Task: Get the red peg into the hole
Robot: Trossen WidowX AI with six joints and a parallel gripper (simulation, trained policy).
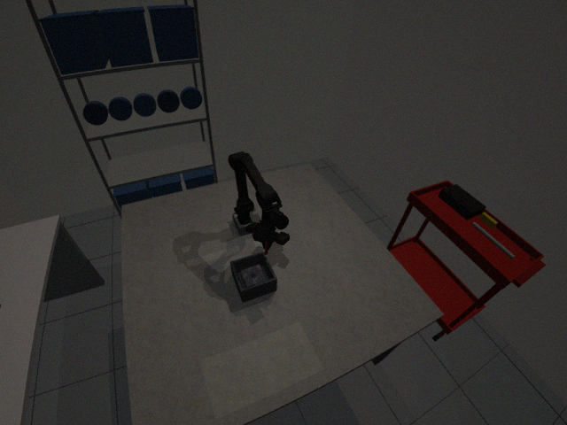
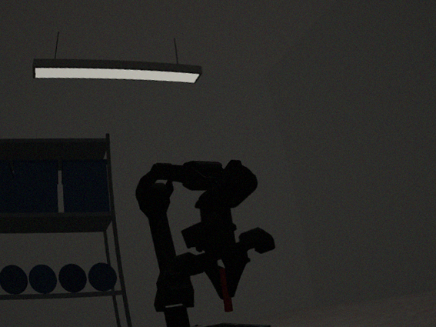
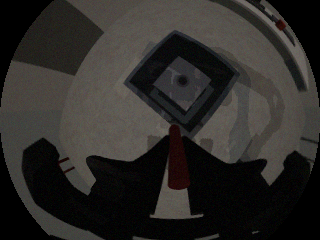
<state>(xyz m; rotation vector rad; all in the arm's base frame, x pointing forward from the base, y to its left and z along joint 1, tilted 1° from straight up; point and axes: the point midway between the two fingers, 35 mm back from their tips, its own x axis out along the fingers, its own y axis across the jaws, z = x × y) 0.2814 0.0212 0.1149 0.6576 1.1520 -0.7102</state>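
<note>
Right now my gripper tip is 10 cm above the pale plate, 8 cm to the left of it and 5 cm short of it. Round my gripper tip: red peg 1 cm above; dark box 12 cm below, 8 cm to the right, 5 cm ahead.
</note>
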